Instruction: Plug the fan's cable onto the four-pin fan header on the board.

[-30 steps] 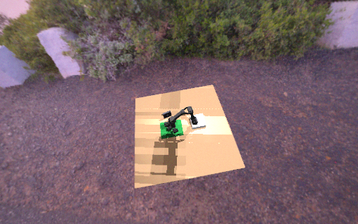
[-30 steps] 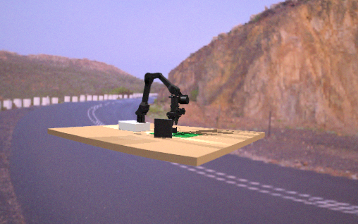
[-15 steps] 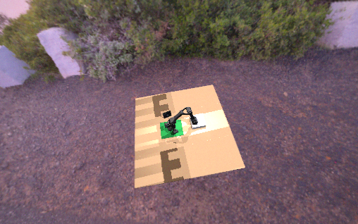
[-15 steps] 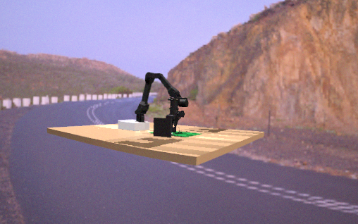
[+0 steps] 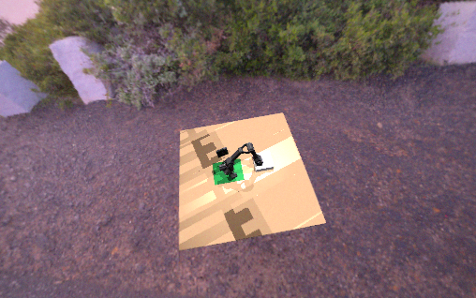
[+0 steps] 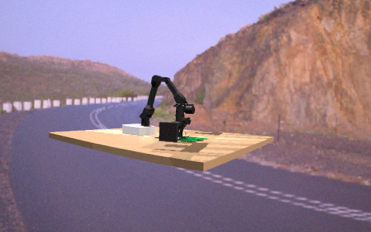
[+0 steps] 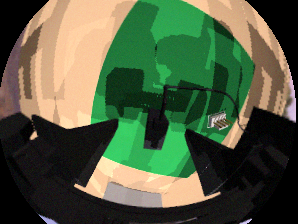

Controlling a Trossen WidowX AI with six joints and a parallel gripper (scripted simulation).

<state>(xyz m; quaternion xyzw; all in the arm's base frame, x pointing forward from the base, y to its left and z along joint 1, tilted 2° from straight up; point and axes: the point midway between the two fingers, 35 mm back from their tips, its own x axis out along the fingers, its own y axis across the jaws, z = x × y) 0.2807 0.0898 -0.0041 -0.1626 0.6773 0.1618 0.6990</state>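
Right now the green board is 50 mm ahead of my gripper tip, 20 mm to the right of it and 30 mm below it. The rest, counted from my gripper tip: dark fan plug 10 mm ahead, 10 mm above; black fan 110 mm ahead, 200 mm to the right, 40 mm above.
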